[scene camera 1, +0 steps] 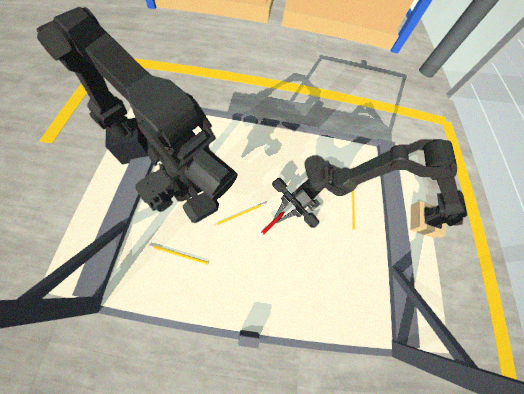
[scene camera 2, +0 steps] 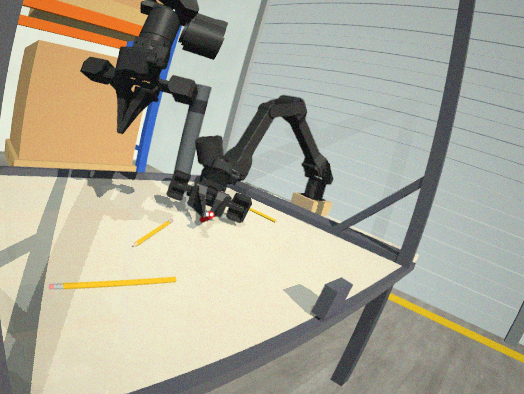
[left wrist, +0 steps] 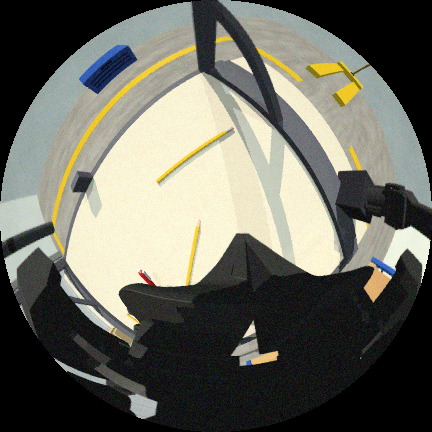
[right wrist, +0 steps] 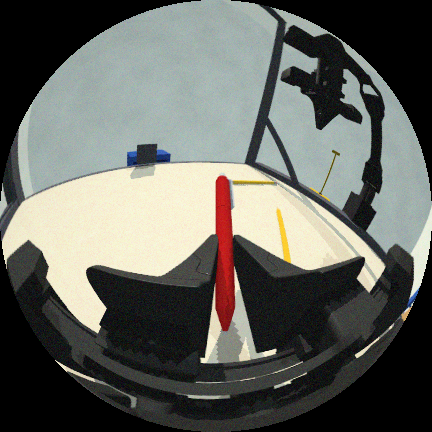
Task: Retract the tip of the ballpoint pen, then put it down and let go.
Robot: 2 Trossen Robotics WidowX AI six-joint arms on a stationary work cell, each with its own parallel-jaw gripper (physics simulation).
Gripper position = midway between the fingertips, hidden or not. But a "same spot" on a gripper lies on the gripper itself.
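Scene camera 1 and scene camera 2 both show my left gripper; on the gripper, (scene camera 1: 185,195) and (scene camera 2: 159,83) are the same spot. My left gripper is also visible in the left wrist view (240,238) and in the right wrist view (317,128). On a dark frame, (left wrist: 293,144) and (right wrist: 310,193) are the same spot.
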